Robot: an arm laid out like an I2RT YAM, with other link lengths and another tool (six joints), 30 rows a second.
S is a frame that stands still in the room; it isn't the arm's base.
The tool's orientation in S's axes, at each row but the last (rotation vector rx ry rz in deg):
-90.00 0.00 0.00
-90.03 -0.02 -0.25
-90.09 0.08 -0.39
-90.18 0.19 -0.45
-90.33 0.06 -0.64
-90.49 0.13 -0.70
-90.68 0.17 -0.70
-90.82 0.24 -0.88
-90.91 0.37 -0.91
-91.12 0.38 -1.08
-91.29 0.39 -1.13
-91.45 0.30 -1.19
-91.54 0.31 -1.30
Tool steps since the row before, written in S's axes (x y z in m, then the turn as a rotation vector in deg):
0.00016 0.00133 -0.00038 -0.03 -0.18 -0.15
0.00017 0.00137 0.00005 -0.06 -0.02 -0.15
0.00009 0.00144 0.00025 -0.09 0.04 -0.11
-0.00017 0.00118 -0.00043 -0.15 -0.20 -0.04
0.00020 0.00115 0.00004 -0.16 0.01 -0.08
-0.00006 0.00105 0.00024 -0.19 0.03 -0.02
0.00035 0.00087 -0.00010 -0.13 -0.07 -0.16
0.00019 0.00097 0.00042 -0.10 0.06 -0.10
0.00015 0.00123 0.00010 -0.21 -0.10 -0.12
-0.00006 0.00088 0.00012 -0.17 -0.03 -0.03
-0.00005 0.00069 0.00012 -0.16 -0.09 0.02
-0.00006 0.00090 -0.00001 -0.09 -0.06 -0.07
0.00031 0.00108 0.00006 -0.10 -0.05 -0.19
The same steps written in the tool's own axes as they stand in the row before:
0.00016 0.00038 0.00133 -0.03 0.15 -0.18
0.00017 -0.00005 0.00137 -0.06 0.15 -0.02
0.00008 -0.00025 0.00144 -0.09 0.11 0.04
-0.00018 0.00043 0.00118 -0.15 0.04 -0.20
0.00019 -0.00005 0.00115 -0.16 0.08 0.01
-0.00007 -0.00025 0.00105 -0.19 0.02 0.03
0.00034 0.00009 0.00087 -0.13 0.16 -0.07
0.00018 -0.00043 0.00097 -0.10 0.10 0.06
0.00013 -0.00012 0.00123 -0.21 0.12 -0.10
-0.00007 -0.00014 0.00088 -0.17 0.03 -0.03
-0.00006 -0.00014 0.00069 -0.16 -0.02 -0.09
-0.00007 -0.00001 0.00090 -0.09 0.07 -0.06
0.00029 -0.00009 0.00108 -0.10 0.19 -0.05

